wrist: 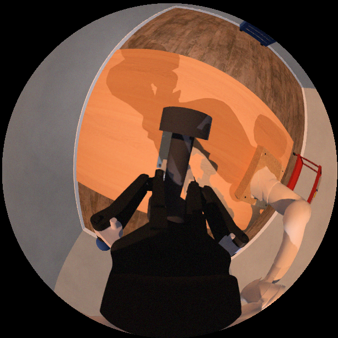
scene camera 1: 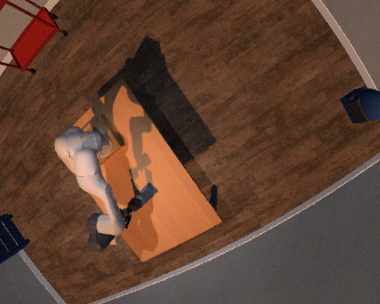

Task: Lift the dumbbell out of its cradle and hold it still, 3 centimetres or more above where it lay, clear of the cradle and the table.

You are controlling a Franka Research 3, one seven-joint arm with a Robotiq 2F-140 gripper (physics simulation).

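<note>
The dark dumbbell [scene camera 1: 134, 204] [wrist: 185, 124] shows in both views. In the wrist view its round head faces away from the gripper, and its handle runs back between the fingers. The blue-grey cradle [scene camera 1: 148, 193] is on the table [scene camera 1: 187, 212] [wrist: 100, 135]. A narrow strip of the cradle [wrist: 163, 145] shows beside the handle in the wrist view. My gripper [wrist: 174, 168] is shut on the dumbbell's handle, one finger on each side. The dumbbell's near end is hidden by the gripper. Any gap between dumbbell and cradle is too small to tell.
The white arm [scene camera 1: 87, 165] [wrist: 295, 225] rises from a wooden base board [wrist: 245, 185] on the table. A red cart [scene camera 1: 35, 39] [wrist: 295, 174] stands on the floor beyond the table. Blue objects stand at the right [scene camera 1: 369, 105] and left [scene camera 1: 9, 237] edges of the scene view.
</note>
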